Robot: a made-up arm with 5 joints. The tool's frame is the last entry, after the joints.
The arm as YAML. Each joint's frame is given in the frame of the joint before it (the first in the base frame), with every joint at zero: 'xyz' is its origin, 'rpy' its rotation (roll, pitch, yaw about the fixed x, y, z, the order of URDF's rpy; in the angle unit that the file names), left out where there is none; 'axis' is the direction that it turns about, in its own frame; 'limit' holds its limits. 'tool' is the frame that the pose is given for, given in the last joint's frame.
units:
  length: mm
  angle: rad
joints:
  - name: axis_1
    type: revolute
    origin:
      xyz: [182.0, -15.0, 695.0]
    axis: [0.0, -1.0, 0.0]
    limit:
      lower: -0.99
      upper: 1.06
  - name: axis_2
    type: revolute
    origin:
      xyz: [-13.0, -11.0, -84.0]
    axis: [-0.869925, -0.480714, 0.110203]
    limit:
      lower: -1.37
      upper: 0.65
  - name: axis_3
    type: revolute
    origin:
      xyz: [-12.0, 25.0, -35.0]
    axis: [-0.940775, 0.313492, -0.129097]
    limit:
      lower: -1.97
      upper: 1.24
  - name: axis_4
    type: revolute
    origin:
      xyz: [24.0, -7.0, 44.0]
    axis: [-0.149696, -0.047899, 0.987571]
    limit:
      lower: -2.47
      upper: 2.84
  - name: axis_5
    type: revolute
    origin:
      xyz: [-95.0, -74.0, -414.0]
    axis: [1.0, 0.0, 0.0]
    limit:
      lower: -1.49
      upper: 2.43
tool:
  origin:
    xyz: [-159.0, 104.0, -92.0]
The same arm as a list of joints. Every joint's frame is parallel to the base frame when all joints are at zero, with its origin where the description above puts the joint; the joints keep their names.
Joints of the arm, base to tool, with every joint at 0 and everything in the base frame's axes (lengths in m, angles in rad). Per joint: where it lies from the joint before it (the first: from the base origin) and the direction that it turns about. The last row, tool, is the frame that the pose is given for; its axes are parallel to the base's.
axis_1: axis -y xyz 0.182 -0.015 0.695
axis_2: axis -0.869925 -0.480714 0.110203 xyz -0.013 -0.011 -0.084
axis_3: axis -0.940775 0.313492 -0.129097 xyz -0.012 0.025 -0.035
axis_4: axis -0.149696 -0.047899 0.987571 xyz 0.024 -0.007 0.044
axis_5: axis +x xyz -0.095 -0.074 -0.414
tool: xyz -0.159 0.104 -0.092
Joint limits (rad, base to tool): -0.99..1.06 -1.37..0.65 -1.97..1.24 -2.47..2.84 -1.49..2.43

